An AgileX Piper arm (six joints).
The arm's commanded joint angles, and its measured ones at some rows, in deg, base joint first. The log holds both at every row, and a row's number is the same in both.
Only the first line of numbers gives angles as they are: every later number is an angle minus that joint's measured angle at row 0.
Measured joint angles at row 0:
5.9 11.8 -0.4 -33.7 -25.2 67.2
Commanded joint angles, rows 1 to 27:
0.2 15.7 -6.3 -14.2 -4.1 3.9
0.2 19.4 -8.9 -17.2 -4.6 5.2
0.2 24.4 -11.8 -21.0 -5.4 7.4
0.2 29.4 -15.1 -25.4 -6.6 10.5
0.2 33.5 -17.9 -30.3 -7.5 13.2
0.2 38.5 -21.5 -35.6 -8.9 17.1
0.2 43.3 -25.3 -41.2 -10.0 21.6
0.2 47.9 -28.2 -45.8 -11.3 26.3
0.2 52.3 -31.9 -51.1 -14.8 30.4
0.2 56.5 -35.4 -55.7 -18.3 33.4
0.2 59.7 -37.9 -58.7 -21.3 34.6
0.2 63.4 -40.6 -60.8 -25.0 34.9
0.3 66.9 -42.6 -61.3 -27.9 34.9
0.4 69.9 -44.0 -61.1 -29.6 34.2
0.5 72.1 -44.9 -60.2 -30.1 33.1
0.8 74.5 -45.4 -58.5 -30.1 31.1
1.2 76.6 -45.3 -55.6 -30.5 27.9
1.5 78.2 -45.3 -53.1 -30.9 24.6
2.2 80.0 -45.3 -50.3 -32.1 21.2
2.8 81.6 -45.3 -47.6 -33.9 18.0
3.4 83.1 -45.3 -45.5 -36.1 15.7
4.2 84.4 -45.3 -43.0 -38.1 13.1
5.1 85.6 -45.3 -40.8 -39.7 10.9
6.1 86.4 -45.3 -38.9 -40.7 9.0
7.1 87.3 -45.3 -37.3 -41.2 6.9
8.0 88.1 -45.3 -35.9 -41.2 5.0
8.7 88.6 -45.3 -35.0 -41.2 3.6
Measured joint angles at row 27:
5.9 86.2 -44.9 -41.1 -38.5 11.2
